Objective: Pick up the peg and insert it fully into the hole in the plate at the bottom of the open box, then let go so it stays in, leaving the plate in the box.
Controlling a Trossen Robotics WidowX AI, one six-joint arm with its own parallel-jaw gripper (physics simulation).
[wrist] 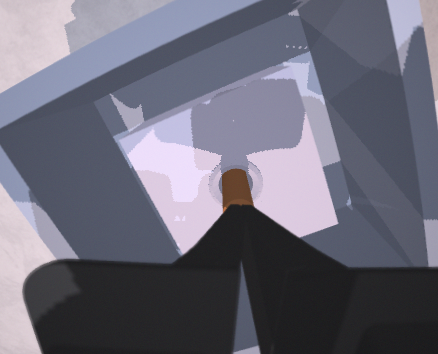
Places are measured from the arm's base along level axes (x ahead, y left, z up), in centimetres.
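Pixels of known places: gripper, fingertip midpoint: (239, 215).
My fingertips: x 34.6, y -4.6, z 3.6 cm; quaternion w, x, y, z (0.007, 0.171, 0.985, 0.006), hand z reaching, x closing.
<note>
Ahead of a thing's pixels: the offset from my fingertips to its top centre. "spot": to the spot under its first point. Level surfaces: height alone.
The orange-brown peg @[dx +0.1, dy +0.4, dz -0.8 cm] (236, 187) stands in the hole of the pale plate @[dx +0.0, dy +0.3, dz -3.5 cm] (285, 190) at the middle of the view, with part of its length showing above the plate. The plate lies at the bottom of the open blue-grey box @[spot: dx +7.4, dy -3.4, dz -1.6 cm] (55, 175). A pale ring @[spot: dx -1.1, dy +0.4, dz -3.6 cm] (257, 181) surrounds the hole. My gripper (239, 215) is shut with nothing between its fingers; its tips meet in front of the peg's top end and hide part of it. Whether the tips touch the peg, I cannot tell.
The box walls rise around the plate, with the upper rim @[spot: dx +2.6, dy -7.1, dz +0.2 cm] (100, 50) crossing the top left and another wall (370, 125) on the right. My fingers reach down inside the walls. A light mottled surface @[dz -9.6 cm] (30, 30) shows outside the box.
</note>
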